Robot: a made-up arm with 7 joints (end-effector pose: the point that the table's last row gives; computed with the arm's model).
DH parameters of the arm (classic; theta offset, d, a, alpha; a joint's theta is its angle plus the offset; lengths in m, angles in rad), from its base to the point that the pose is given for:
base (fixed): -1.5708 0.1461 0 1.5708
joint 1: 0 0.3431 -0.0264 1.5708
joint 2: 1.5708 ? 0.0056 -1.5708
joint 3: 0 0.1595 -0.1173 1.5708
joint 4: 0 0.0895 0.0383 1.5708
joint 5: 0 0.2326 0.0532 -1.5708
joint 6: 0 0.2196 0.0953 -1.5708
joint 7: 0 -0.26 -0.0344 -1.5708
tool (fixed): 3.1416 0.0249 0 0
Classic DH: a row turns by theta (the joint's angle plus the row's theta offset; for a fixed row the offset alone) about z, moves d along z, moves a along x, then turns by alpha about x.
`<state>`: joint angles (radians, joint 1 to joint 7).
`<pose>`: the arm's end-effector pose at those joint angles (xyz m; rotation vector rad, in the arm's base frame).
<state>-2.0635 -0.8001 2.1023 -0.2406 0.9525 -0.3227 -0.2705</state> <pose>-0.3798 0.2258 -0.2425 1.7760 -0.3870 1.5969</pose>
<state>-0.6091 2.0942 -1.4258 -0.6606 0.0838 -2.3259 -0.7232</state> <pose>-0.3387 -0.5039 0.3263 -0.0059 0.2801 1.0872</pose>
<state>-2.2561 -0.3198 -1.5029 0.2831 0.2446 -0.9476 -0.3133</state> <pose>-0.0195 -0.0751 -0.1480 0.9724 -1.6797 -1.6460</pose>
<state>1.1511 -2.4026 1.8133 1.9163 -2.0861 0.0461 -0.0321</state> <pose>-0.7852 0.2947 0.4906 -2.0173 -0.1077 -1.5043</pose>
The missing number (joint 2, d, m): -0.1516
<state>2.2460 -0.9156 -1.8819 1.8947 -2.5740 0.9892 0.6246</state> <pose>-0.5907 -0.1053 0.2441 -0.7996 2.2519 -1.3453</pose>
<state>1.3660 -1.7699 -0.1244 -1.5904 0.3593 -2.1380 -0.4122</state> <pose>-0.7728 0.0445 -0.0788 -1.5583 -0.5174 -0.5989</pose>
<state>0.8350 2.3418 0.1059 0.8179 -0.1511 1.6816 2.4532</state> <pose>0.0906 -0.1281 0.0991 -2.1694 2.0535 -0.3290</pose>
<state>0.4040 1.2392 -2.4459 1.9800 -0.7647 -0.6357 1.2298</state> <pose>0.2586 -0.0705 0.4162 0.0281 -1.1085 0.2892</pose>
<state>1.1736 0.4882 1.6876 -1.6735 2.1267 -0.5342 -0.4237</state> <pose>-0.2427 -0.2807 -0.3334 0.2147 -1.5153 0.1095</pose>
